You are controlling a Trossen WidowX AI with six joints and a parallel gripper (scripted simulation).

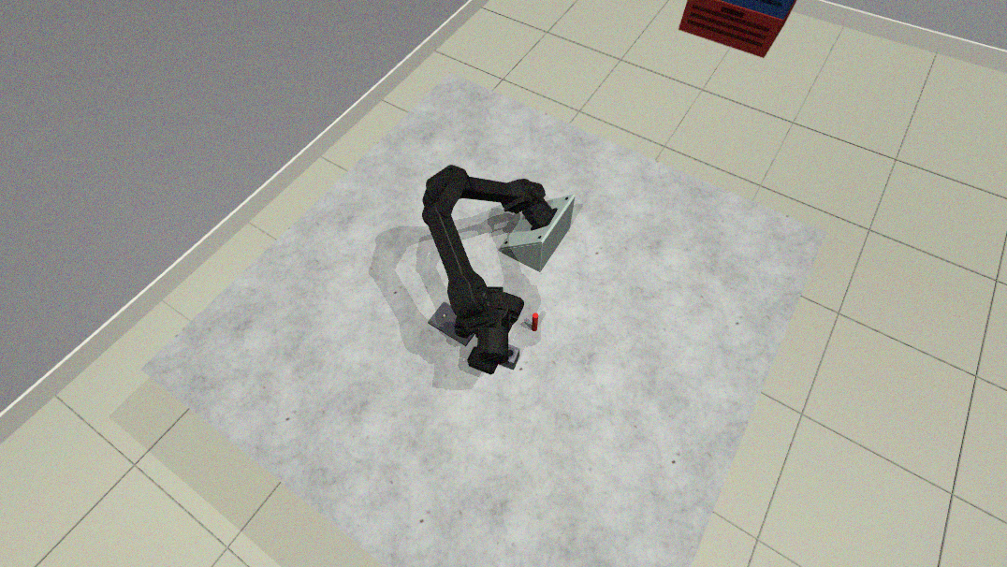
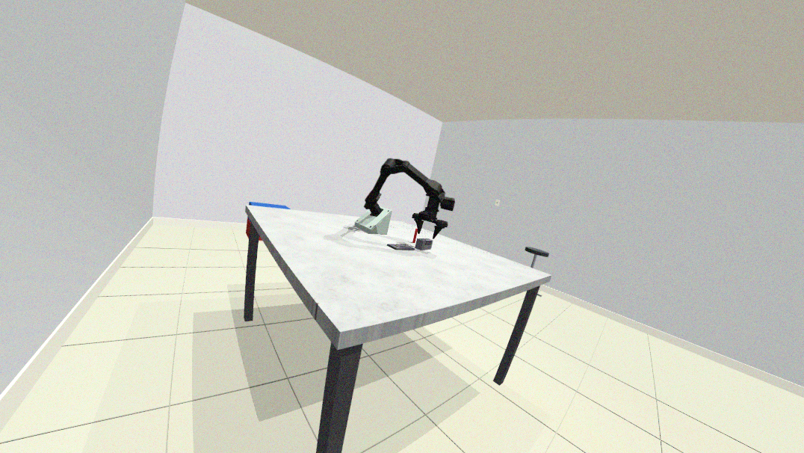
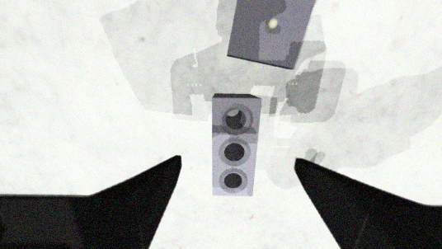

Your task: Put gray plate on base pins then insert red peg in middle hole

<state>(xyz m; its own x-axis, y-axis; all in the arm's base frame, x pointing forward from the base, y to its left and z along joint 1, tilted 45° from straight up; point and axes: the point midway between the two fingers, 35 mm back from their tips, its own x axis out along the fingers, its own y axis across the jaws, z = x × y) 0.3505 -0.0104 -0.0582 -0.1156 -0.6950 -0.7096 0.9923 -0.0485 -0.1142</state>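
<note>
My gripper tip is now 30 mm above the gray plate. Also, from my gripper tip: red peg: 100 mm behind, 50 mm to the left, 30 mm below; then base: 140 mm to the right, 60 mm below, 30 mm behind.
</note>
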